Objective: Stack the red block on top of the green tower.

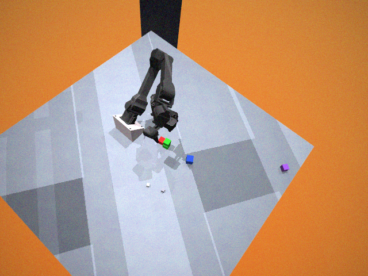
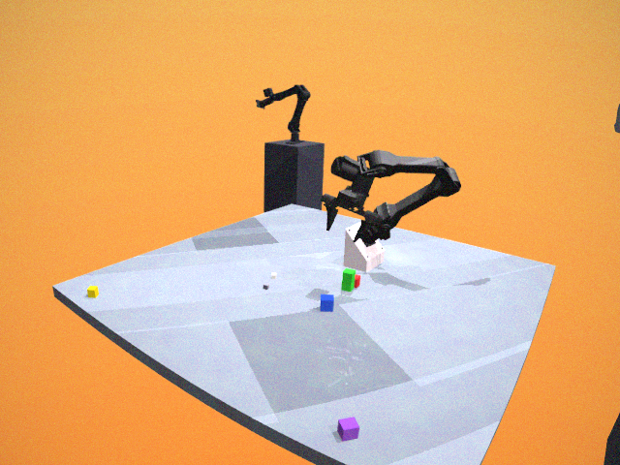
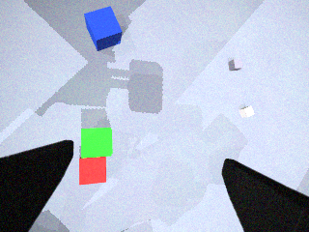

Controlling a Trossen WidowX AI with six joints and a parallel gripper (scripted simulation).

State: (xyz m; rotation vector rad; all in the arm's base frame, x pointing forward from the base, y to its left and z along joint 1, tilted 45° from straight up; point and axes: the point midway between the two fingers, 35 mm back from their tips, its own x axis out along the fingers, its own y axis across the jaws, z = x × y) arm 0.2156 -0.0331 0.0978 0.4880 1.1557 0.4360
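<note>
Right now my gripper tip is 4 cm past the red block, 3 cm to the right of it and 15 cm above it. Round my gripper tip: dark cube: 15 cm ahead, 15 cm to the right, 15 cm below; then white cube: 8 cm ahead, 19 cm to the right, 15 cm below; then blue cube: 14 cm ahead, 6 cm to the left, 14 cm below.
</note>
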